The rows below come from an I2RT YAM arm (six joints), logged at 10 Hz.
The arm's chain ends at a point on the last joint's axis. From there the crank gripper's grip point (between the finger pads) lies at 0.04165 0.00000 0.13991 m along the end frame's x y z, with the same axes.
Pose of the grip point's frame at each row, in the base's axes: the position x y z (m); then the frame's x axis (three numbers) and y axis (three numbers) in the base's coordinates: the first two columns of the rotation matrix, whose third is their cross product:
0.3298, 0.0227, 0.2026, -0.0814, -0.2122, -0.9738, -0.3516, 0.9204, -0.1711
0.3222, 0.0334, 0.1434, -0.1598, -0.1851, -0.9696, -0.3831, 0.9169, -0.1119
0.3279, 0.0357, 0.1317, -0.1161, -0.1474, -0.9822, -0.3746, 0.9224, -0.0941
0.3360, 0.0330, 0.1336, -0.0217, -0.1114, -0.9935, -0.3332, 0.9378, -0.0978
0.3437, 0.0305, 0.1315, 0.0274, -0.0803, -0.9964, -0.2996, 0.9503, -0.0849
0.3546, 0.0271, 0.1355, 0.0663, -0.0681, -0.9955, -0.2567, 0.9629, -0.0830
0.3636, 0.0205, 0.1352, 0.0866, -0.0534, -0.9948, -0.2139, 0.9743, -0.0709
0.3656, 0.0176, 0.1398, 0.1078, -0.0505, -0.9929, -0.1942, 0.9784, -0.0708
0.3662, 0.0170, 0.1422, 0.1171, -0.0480, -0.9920, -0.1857, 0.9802, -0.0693
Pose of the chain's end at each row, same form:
0.2027, -0.0144, 0.2641, -0.0814, -0.2122, -0.9738, -0.3516, 0.9204, -0.1711
0.2016, -0.0084, 0.2142, -0.1598, -0.1851, -0.9696, -0.3831, 0.9169, -0.1119
0.2040, -0.0081, 0.1953, -0.1161, -0.1474, -0.9822, -0.3746, 0.9224, -0.0941
0.2050, -0.0084, 0.1830, -0.0217, -0.1114, -0.9935, -0.3332, 0.9378, -0.0978
0.2091, -0.0082, 0.1727, 0.0274, -0.0803, -0.9964, -0.2996, 0.9503, -0.0849
0.2169, -0.0066, 0.1705, 0.0663, -0.0681, -0.9955, -0.2567, 0.9629, -0.0830
0.2239, -0.0079, 0.1664, 0.0866, -0.0534, -0.9948, -0.2139, 0.9743, -0.0709
0.2247, -0.0083, 0.1678, 0.1078, -0.0505, -0.9929, -0.1942, 0.9784, -0.0708
0.2248, -0.0079, 0.1687, 0.1171, -0.0480, -0.9920, -0.1857, 0.9802, -0.0693

